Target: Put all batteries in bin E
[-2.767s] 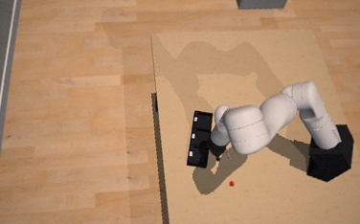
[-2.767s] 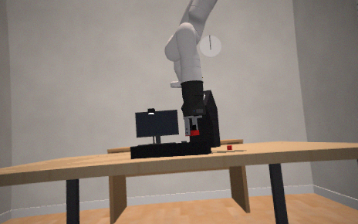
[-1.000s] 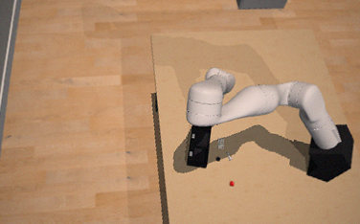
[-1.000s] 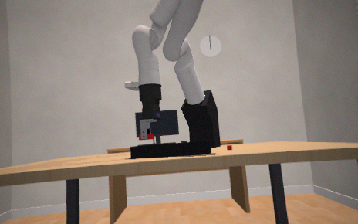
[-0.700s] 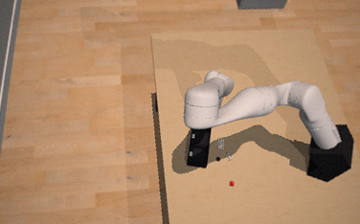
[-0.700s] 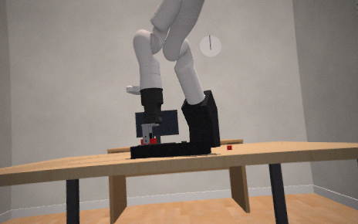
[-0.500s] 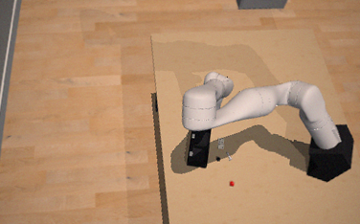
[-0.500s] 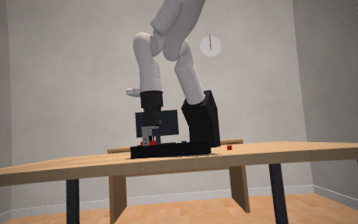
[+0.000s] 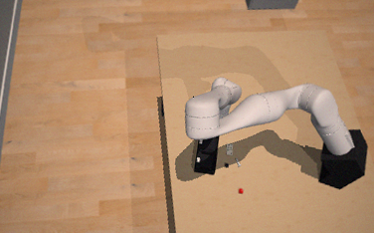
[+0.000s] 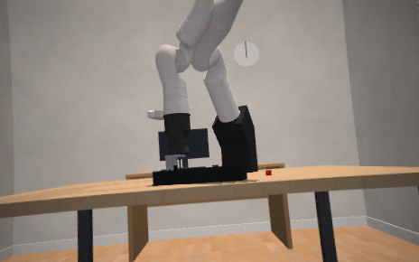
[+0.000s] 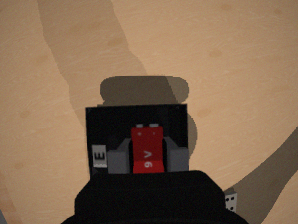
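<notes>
Now: the bin 30 mm ahead of my hand, 80 mm to the left of it and 20 mm below it. The rest, counted from my hand: black round thing 30 mm behind, 180 mm to the left, 30 mm below; red block battery 10 mm to the right, 10 mm below; white piece 60 mm behind, 110 mm to the left, 30 mm below.
</notes>
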